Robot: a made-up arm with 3 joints. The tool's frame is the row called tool.
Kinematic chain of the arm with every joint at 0, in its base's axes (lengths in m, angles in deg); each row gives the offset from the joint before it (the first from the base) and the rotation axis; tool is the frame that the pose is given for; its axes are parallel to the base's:
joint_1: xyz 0 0 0.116 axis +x
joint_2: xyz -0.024 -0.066 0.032 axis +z
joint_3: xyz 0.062 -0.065 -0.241 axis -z
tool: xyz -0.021 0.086 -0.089
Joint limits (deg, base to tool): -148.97..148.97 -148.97..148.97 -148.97..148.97
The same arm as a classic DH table. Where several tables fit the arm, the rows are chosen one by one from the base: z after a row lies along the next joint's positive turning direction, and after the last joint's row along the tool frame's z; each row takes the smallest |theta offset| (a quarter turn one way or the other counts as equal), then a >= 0, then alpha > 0; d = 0 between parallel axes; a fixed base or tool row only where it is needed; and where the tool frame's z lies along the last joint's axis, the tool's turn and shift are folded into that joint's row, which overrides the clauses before.
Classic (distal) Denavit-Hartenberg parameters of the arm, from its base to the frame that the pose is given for. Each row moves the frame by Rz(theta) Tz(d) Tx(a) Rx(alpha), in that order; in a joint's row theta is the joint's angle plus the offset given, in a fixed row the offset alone. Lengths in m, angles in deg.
base (fixed): theta_offset 90, d 0.116, a 0, alpha 90
joint_1: theta_offset 0, d -0.024, a -0.066, alpha -90
joint_2: theta_offset 43.65, d 0, a -0.0898, alpha 180
joint_3: theta_offset 29.92, d 0, a 0.0885, alpha 180
tool (fixed): theta_offset -103.72, d -0.298, a 0, alpha 0
Joint limits (deg, base to tool): -148.97..148.97 -148.97..148.97 -148.97..148.97

